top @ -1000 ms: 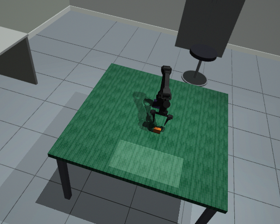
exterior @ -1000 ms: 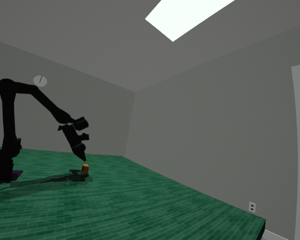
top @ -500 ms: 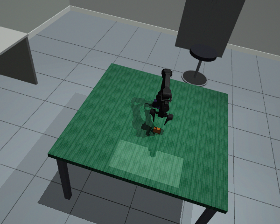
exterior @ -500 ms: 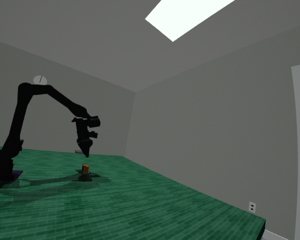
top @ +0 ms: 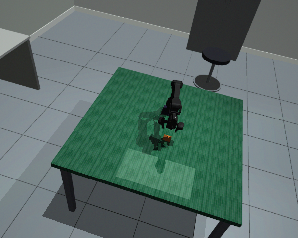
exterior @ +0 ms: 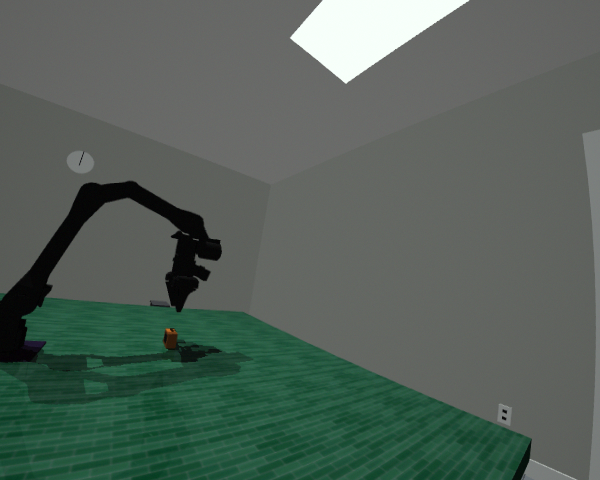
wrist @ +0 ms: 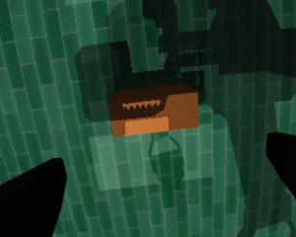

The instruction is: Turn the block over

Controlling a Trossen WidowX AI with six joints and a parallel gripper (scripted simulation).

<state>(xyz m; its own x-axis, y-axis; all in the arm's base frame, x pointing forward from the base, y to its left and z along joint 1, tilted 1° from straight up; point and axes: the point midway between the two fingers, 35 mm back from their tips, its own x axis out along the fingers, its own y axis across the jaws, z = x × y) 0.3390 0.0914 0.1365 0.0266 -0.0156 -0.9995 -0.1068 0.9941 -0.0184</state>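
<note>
My gripper tip is 10 mm past the orange block and 80 mm above it.
</note>
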